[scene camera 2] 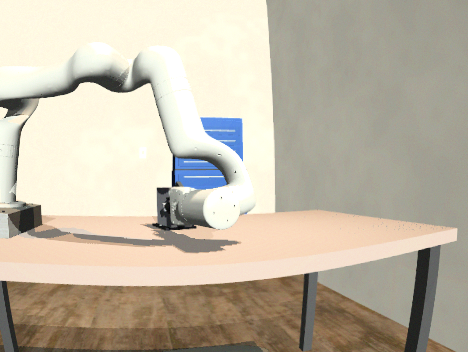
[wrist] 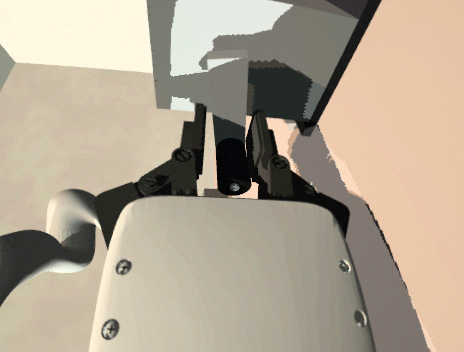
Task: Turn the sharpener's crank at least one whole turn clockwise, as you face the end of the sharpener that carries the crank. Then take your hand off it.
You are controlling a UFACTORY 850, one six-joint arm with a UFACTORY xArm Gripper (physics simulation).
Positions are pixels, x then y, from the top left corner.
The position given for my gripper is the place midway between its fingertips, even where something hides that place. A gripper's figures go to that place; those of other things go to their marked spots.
Scene:
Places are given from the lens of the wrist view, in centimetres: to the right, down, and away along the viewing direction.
my gripper [wrist: 227, 122]: 0, -4, 16
black knob [wrist: 232, 166]: 0, -1, 13

